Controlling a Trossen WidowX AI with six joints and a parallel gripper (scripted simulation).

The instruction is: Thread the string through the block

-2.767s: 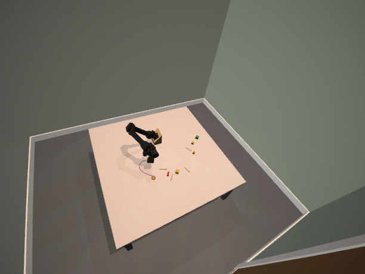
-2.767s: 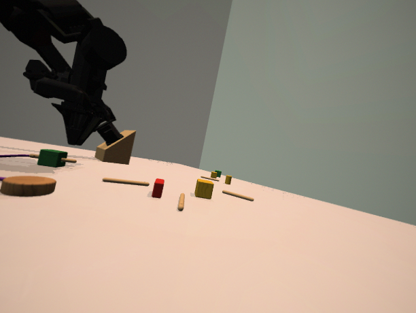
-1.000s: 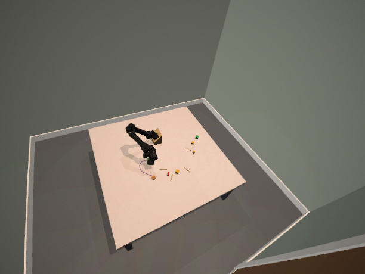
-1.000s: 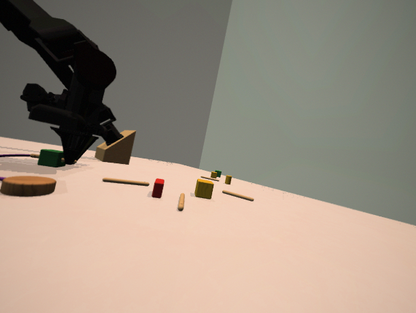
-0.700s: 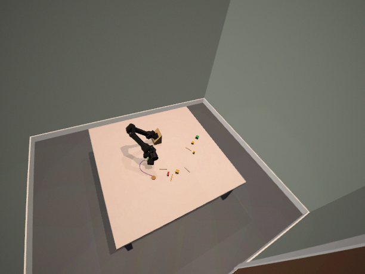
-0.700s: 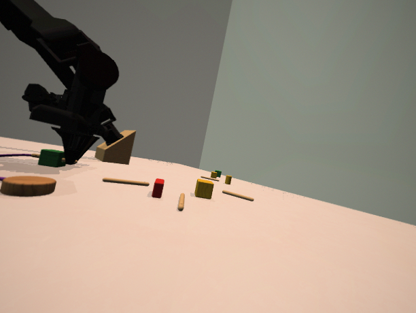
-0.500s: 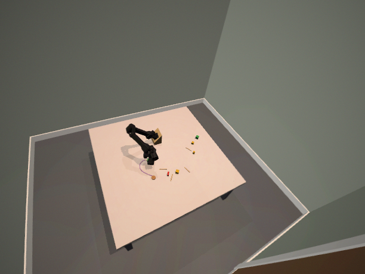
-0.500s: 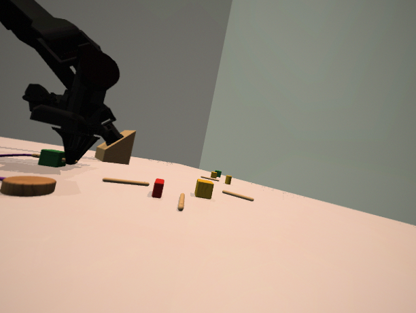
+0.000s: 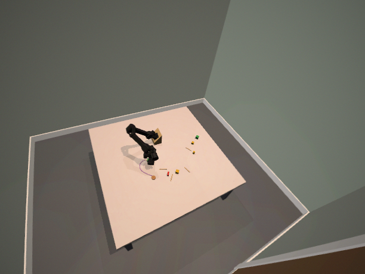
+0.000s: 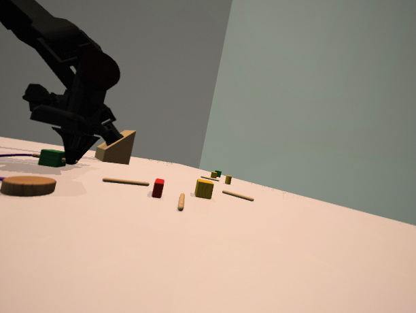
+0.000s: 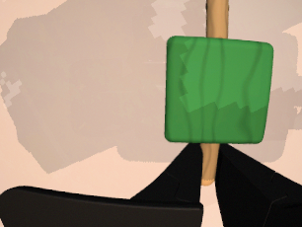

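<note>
The green block lies 3 cm to the right of my gripper tip, 1 cm behind it and 1 cm above it. Also, from my gripper tip: red block 19 cm ahead, 12 cm to the left; thin wooden stick 4 cm to the right, 1 cm behind, 1 cm above; round wooden button 19 cm ahead, 2 cm to the right.
</note>
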